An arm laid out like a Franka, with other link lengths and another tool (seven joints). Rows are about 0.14 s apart.
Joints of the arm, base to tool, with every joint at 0 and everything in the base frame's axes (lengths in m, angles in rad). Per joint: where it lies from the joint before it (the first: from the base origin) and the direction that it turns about. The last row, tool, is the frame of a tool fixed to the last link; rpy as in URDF.
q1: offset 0 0 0.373 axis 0 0 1
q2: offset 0 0 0 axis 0 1 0
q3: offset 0 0 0.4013 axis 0 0 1
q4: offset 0.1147 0 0 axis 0 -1 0
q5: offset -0.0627 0 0.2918 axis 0 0 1
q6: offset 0 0 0 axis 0 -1 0
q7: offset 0.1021 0 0 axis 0 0 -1
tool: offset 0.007 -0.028 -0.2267 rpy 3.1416 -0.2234 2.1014
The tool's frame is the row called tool.
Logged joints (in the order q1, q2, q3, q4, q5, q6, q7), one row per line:
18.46 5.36 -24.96 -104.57 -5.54 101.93 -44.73
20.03 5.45 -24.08 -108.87 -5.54 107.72 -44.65
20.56 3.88 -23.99 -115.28 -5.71 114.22 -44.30
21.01 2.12 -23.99 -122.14 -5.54 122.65 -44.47
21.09 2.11 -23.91 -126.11 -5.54 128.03 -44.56
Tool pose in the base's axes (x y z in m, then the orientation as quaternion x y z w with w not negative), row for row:
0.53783 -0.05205 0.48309 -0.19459 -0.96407 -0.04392 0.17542
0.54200 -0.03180 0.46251 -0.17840 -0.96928 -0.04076 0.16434
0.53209 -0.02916 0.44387 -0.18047 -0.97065 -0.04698 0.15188
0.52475 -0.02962 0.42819 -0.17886 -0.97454 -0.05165 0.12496
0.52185 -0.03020 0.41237 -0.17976 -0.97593 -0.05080 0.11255
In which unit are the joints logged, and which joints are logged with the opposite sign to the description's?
The joints are logged in degrees. Opposite sign: q5.
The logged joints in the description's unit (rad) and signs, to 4 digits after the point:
0.3222 0.0935 -0.4356 -1.8251 0.0967 1.7790 -0.7807
0.3496 0.0951 -0.4203 -1.9001 0.0967 1.8801 -0.7793
0.3588 0.0677 -0.4187 -2.0120 0.0997 1.9935 -0.7732
0.3667 0.0370 -0.4187 -2.1317 0.0967 2.1406 -0.7761
0.3681 0.0368 -0.4173 -2.2010 0.0967 2.2345 -0.7777

